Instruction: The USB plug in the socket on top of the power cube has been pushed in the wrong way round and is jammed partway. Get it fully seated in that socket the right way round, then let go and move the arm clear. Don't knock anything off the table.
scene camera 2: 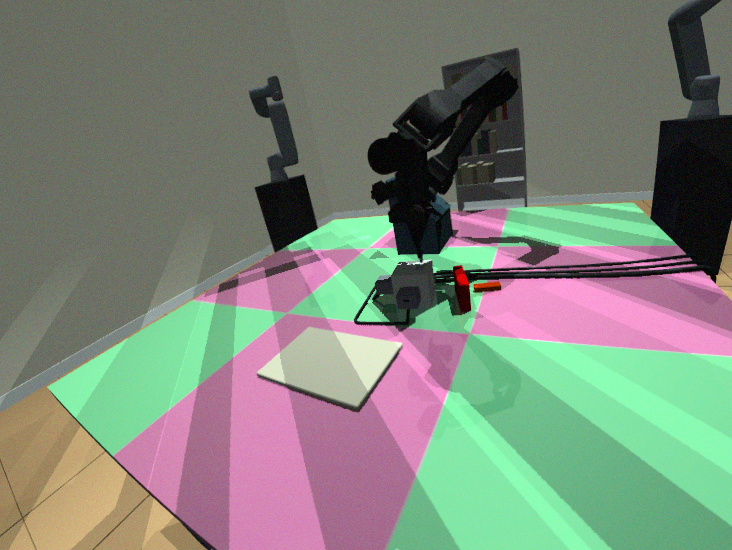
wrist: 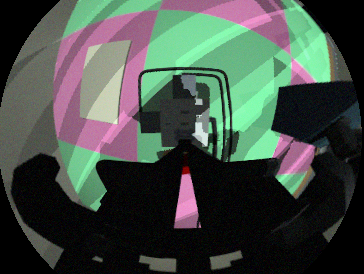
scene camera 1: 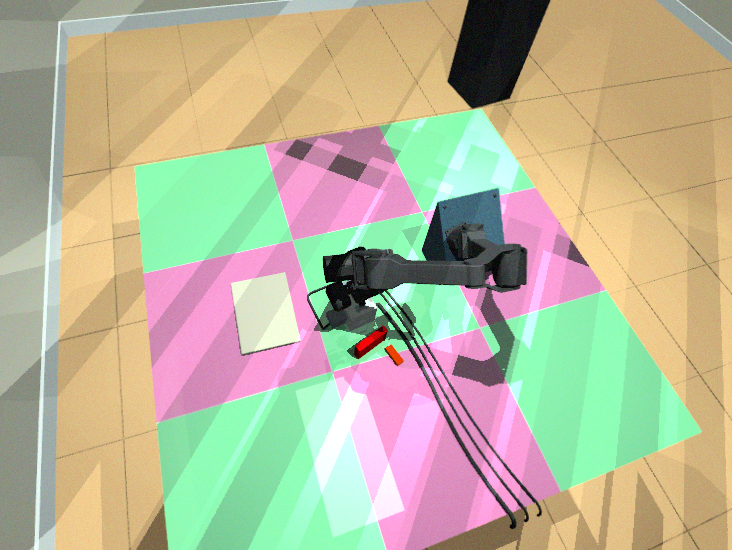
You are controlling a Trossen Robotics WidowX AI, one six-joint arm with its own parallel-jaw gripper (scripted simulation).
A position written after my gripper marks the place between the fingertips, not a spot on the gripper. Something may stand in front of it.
In view: my gripper (scene camera 2: 417, 244), a flat white pad (scene camera 2: 342, 368) and a power cube (scene camera 2: 404, 275).
The flat white pad shows as well in the wrist view (wrist: 104, 68) and in scene camera 1 (scene camera 1: 265, 317). My gripper shows as well in the wrist view (wrist: 185, 147) and in scene camera 1 (scene camera 1: 362, 298). The power cube is seen too in scene camera 1 (scene camera 1: 355, 319).
